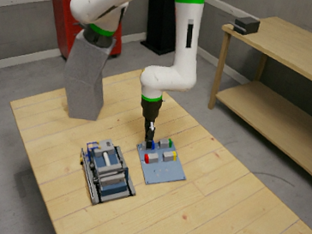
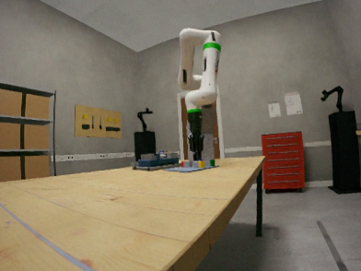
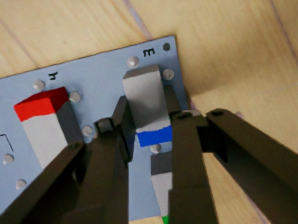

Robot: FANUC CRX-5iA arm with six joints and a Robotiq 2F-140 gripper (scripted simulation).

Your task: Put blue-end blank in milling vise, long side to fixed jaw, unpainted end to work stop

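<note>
Right now the red-ended blank is 80 mm ahead of my hand, 40 mm to the right of it and 30 mm below it. Round my hand: blue-grey plate (100 mm ahead, 60 mm below); then green-ended blank (40 mm ahead, 80 mm to the left, 30 mm below); then yellow-ended blank (120 mm ahead, 40 mm to the left, 30 mm below).
</note>
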